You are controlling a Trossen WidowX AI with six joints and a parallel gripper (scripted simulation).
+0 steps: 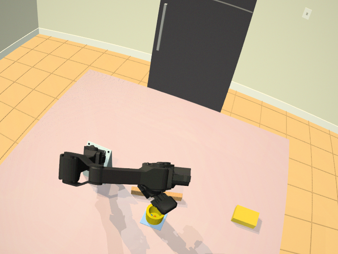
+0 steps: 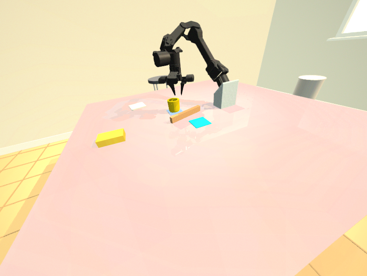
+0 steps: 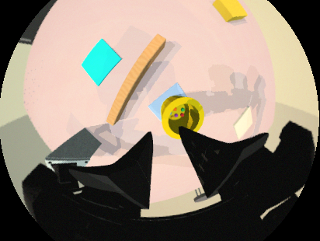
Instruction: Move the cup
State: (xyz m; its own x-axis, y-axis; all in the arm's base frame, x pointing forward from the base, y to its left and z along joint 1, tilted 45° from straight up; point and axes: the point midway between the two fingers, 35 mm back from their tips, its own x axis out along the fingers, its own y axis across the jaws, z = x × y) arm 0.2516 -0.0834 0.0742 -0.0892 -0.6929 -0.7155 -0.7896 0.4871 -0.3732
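Right now the yellow cup is 60 mm below my gripper tip, 20 mm to the right of it and 20 mm ahead of it. Also, from my gripper tip: light blue pad 110 mm below, 30 mm ahead, 20 mm to the right; wooden bar 90 mm to the left, 90 mm below, 10 mm ahead; cyan pad 190 mm to the left, 110 mm below, 10 mm behind.
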